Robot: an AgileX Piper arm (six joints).
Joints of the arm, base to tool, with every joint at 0 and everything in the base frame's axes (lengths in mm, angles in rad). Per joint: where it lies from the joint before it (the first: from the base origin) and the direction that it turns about. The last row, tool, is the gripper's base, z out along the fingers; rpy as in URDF.
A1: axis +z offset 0 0 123
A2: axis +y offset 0 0 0
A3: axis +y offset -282.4 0 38.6
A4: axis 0.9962 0 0.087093 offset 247.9 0 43.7
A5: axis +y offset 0 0 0
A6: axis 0.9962 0 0.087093 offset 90.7 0 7.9
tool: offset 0 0 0 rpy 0 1.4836 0
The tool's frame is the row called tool.
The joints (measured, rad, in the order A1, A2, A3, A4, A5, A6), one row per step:
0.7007 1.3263 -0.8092 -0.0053 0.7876 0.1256
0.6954 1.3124 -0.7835 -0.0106 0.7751 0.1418
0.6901 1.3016 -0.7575 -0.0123 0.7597 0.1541
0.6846 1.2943 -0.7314 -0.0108 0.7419 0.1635
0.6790 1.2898 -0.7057 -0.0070 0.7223 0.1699
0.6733 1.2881 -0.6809 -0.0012 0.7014 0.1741
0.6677 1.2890 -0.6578 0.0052 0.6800 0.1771
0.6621 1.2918 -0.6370 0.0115 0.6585 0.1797
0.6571 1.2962 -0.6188 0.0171 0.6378 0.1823
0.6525 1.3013 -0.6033 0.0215 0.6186 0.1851
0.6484 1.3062 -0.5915 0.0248 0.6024 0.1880
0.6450 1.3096 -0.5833 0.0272 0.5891 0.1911
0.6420 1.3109 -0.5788 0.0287 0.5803 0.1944
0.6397 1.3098 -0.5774 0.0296 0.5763 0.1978
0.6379 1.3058 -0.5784 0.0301 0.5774 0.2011
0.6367 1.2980 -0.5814 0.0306 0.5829 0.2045
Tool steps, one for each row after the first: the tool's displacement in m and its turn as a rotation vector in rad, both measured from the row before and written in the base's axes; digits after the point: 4 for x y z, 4 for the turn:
-0.0027 -0.0044 -0.0032 0.0012 -0.0001 -0.0182
-0.0025 -0.0038 -0.0040 0.0024 0.0016 -0.0159
-0.0023 -0.0034 -0.0047 0.0030 0.0037 -0.0148
-0.0021 -0.0030 -0.0052 0.0034 0.0048 -0.0132
-0.0018 -0.0026 -0.0054 0.0037 0.0058 -0.0124
-0.0015 -0.0023 -0.0055 0.0035 0.0061 -0.0117
-0.0011 -0.0020 -0.0052 0.0035 0.0055 -0.0115
-0.0008 -0.0016 -0.0049 0.0031 0.0048 -0.0108
-0.0005 -0.0013 -0.0044 0.0026 0.0038 -0.0100
-0.0002 -0.0010 -0.0035 0.0024 0.0025 -0.0091
0.0000 -0.0007 -0.0023 0.0032 0.0004 -0.0080
0.0002 -0.0005 -0.0011 0.0035 -0.0011 -0.0072
0.0002 -0.0004 0.0000 0.0036 -0.0018 -0.0061
0.0001 -0.0004 0.0010 0.0035 -0.0022 -0.0052
-0.0001 -0.0004 0.0022 0.0045 -0.0032 -0.0045

